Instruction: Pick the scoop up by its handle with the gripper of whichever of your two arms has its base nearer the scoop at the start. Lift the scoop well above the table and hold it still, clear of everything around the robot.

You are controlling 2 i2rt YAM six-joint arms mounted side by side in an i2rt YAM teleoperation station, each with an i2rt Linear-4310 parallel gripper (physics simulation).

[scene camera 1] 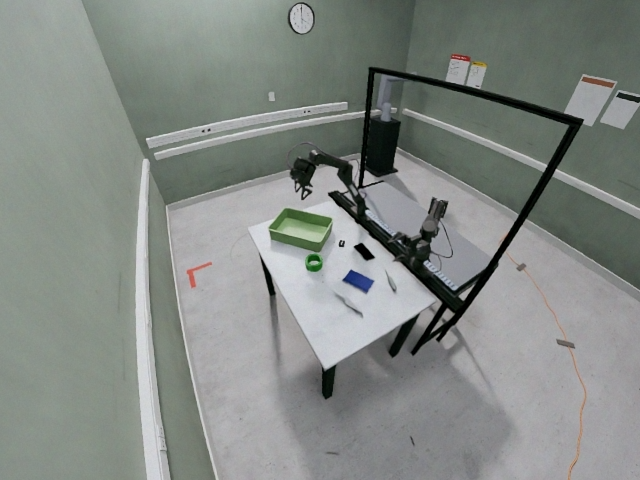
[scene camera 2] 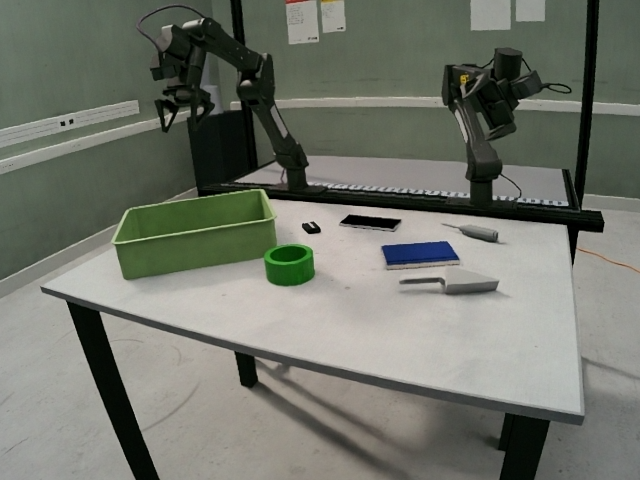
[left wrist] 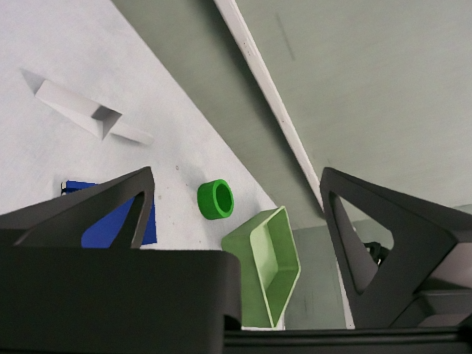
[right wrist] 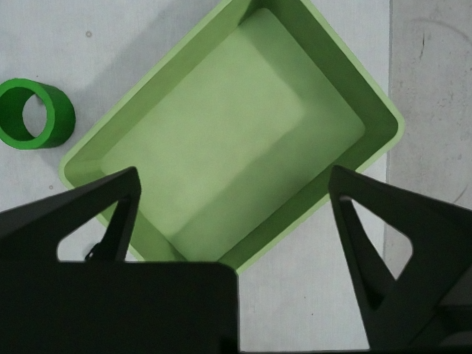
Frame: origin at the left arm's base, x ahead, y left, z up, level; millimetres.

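Seen in the pictures: left gripper, fingertip midpoint: point(scene camera 1: 390, 252) point(scene camera 2: 476, 118) point(left wrist: 237, 176); right gripper, fingertip midpoint: point(scene camera 1: 298, 196) point(scene camera 2: 178, 131) point(right wrist: 234, 176); left arm's base, link origin: point(scene camera 1: 417, 266) point(scene camera 2: 481, 205); right arm's base, link origin: point(scene camera 1: 360, 214) point(scene camera 2: 297, 190).
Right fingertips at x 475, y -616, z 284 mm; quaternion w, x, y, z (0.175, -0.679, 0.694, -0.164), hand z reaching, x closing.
Note:
Pixels of each thing's top centre, then the offset from my right fingertips to it. Level surfaces: height alone.
- grey scoop, top centre: point(left wrist: 120, 112) point(scene camera 2: 449, 264) point(scene camera 1: 348, 297) dx +28, dy +627, dz -233 mm
- table, surface height: dz -289 mm
- blue block, top centre: point(left wrist: 118, 216) point(scene camera 2: 419, 252) point(scene camera 1: 358, 280) dx -101, dy +535, dz -276 mm
- screwdriver, top centre: point(scene camera 2: 468, 224) point(scene camera 1: 390, 277) dx -261, dy +614, dz -262 mm
- black phone, top centre: point(scene camera 2: 370, 221) point(scene camera 1: 364, 251) dx -262, dy +361, dz -281 mm
- small black item, top centre: point(scene camera 2: 310, 224) point(scene camera 1: 341, 242) dx -180, dy +228, dz -274 mm
- green ring, top centre: point(right wrist: 21, 114) point(scene camera 2: 288, 253) point(left wrist: 224, 197) point(scene camera 1: 313, 259) dx +61, dy +307, dz -241 mm
- green bin, top centre: point(right wrist: 227, 149) point(scene camera 2: 194, 213) point(left wrist: 280, 255) point(scene camera 1: 300, 223) dx +5, dy +13, dz -199 mm
The grey scoop point(scene camera 1: 350, 303) point(scene camera 2: 471, 282) point(left wrist: 70, 104) lies on the table point(scene camera 1: 330, 335) point(scene camera 2: 330, 320). In scene camera 2 its handle point(scene camera 2: 421, 281) points left, toward the green ring, and its blade points right. My left gripper point(scene camera 1: 395, 248) point(left wrist: 237, 176) is open and empty, held back near its own arm's base, well away from the scoop. My right gripper point(scene camera 1: 300, 194) point(scene camera 2: 180, 128) point(right wrist: 234, 176) is open and empty, high above the green bin and far from the scoop. The scoop does not show in the right wrist view.
A blue block point(scene camera 1: 357, 281) point(scene camera 2: 419, 253) lies behind the scoop in scene camera 2. A screwdriver point(scene camera 1: 391, 281) point(scene camera 2: 479, 232), black phone point(scene camera 1: 363, 251) point(scene camera 2: 369, 222), small black item point(scene camera 1: 341, 243) point(scene camera 2: 311, 227), green ring point(scene camera 2: 290, 273) point(left wrist: 206, 201) point(right wrist: 62, 117) and green bin point(scene camera 1: 297, 240) point(scene camera 2: 201, 253) are also on the table.

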